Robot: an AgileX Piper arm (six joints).
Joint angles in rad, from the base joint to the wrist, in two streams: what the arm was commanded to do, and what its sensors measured. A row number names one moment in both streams.
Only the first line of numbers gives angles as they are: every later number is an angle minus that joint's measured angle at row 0.
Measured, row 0:
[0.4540 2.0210 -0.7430 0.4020 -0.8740 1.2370]
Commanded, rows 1 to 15:
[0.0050 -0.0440 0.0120 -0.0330 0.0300 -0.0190]
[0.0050 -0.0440 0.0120 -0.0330 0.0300 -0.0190]
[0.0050 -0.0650 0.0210 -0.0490 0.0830 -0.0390]
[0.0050 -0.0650 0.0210 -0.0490 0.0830 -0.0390]
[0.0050 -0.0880 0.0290 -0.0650 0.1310 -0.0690]
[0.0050 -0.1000 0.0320 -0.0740 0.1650 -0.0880]
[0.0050 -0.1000 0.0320 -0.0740 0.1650 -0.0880]
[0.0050 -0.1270 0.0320 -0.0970 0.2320 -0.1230]
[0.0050 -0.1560 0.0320 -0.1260 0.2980 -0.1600]
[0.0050 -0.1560 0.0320 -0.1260 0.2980 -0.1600]
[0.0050 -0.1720 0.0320 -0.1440 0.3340 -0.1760]
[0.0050 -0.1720 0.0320 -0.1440 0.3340 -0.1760]
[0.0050 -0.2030 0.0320 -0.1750 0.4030 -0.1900]
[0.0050 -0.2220 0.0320 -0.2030 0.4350 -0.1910]
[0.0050 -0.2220 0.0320 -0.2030 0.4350 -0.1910]
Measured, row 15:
[0.0000 -0.1720 0.0320 -0.1330 0.3430 -0.1540]
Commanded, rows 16 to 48:
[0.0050 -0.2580 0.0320 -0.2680 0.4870 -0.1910]
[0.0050 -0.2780 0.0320 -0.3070 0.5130 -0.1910]
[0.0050 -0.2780 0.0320 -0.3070 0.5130 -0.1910]
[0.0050 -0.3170 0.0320 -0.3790 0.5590 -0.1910]
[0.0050 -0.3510 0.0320 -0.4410 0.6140 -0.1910]
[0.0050 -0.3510 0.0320 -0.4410 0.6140 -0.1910]
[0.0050 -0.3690 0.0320 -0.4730 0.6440 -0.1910]
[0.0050 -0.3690 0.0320 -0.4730 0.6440 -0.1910]
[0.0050 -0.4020 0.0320 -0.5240 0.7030 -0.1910]
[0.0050 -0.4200 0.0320 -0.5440 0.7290 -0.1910]
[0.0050 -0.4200 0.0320 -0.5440 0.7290 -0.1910]
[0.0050 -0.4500 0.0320 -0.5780 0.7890 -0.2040]
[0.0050 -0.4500 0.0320 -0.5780 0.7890 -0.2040]
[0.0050 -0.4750 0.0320 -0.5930 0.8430 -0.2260]
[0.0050 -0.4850 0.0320 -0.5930 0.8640 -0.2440]
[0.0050 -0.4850 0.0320 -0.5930 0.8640 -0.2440]
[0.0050 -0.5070 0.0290 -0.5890 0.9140 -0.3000]
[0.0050 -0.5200 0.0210 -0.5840 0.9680 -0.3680]
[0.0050 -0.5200 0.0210 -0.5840 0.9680 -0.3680]
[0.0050 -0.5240 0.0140 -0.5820 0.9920 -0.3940]
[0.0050 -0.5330 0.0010 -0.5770 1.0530 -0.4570]
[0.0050 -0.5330 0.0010 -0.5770 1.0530 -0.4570]
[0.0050 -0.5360 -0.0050 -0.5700 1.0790 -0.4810]
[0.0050 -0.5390 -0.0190 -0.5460 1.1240 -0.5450]
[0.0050 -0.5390 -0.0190 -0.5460 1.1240 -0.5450]
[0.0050 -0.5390 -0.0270 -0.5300 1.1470 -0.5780]
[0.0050 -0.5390 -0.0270 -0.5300 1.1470 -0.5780]
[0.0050 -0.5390 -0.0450 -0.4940 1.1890 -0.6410]
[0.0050 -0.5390 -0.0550 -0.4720 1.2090 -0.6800]
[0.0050 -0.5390 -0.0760 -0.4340 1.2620 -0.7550]
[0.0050 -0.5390 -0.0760 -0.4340 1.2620 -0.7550]
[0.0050 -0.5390 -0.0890 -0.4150 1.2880 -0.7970]
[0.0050 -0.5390 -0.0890 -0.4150 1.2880 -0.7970]
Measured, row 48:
[0.0000 -0.5260 -0.0580 -0.4680 1.2180 -0.6760]
